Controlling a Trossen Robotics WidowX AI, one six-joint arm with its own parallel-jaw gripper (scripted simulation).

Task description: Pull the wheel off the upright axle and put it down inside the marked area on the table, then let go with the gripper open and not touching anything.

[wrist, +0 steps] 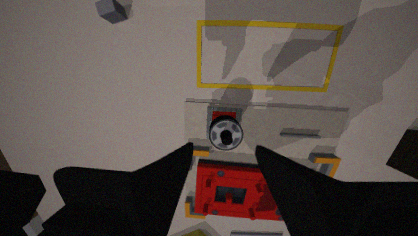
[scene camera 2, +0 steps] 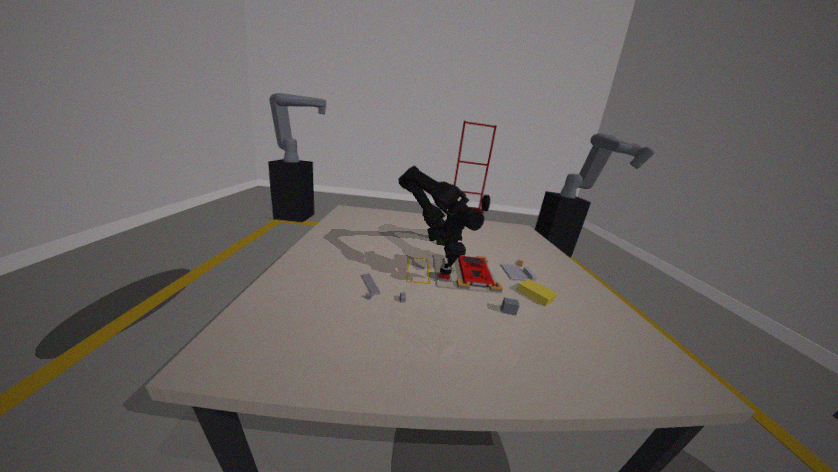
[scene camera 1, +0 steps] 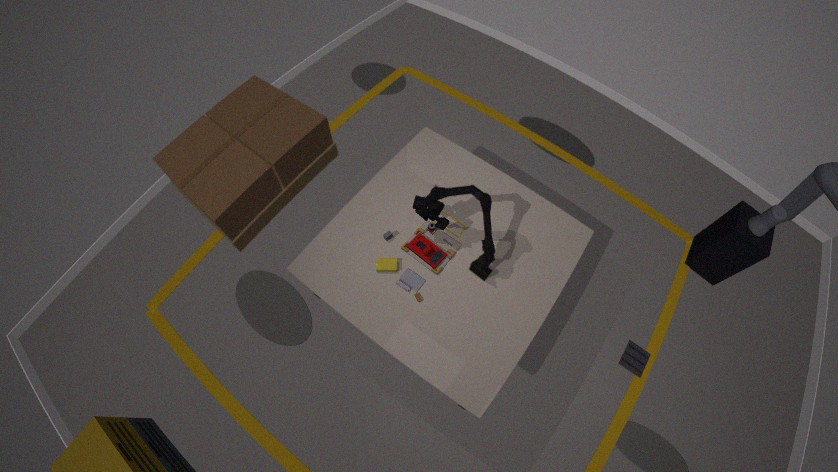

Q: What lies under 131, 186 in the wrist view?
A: The gripper.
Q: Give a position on a wheel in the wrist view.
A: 225, 122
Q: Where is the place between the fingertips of the gripper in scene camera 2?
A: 448, 262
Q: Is the gripper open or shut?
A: Open.
